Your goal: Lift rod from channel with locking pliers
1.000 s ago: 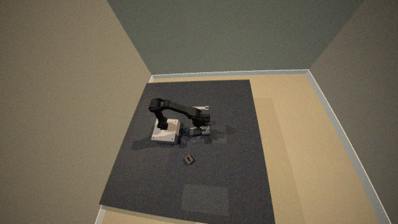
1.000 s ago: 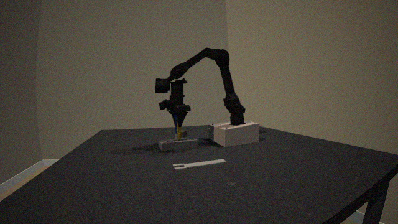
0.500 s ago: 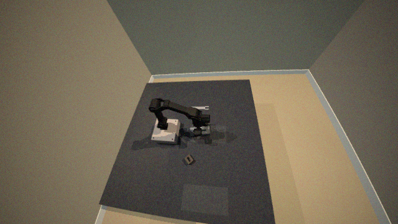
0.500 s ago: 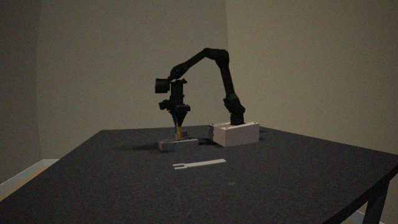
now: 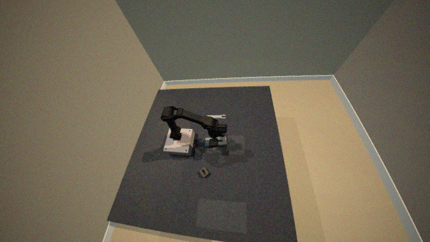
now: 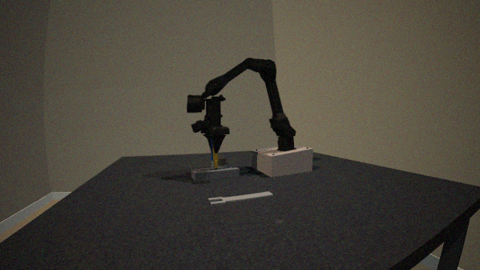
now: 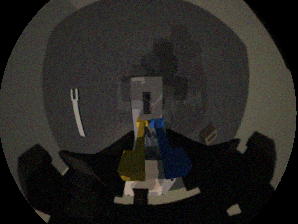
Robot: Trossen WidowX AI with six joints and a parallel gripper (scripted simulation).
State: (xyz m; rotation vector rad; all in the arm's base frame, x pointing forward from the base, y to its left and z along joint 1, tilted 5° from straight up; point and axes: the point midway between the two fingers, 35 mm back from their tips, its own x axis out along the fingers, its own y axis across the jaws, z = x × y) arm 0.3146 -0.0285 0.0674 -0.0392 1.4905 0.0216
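The grey channel block is 8 cm below my gripper tip. From my gripper tip the other things lie so: holster: 24 cm to the right, 9 cm below, 9 cm behind; then flat white forked strip: 26 cm to the left, 10 cm below, 2 cm ahead.
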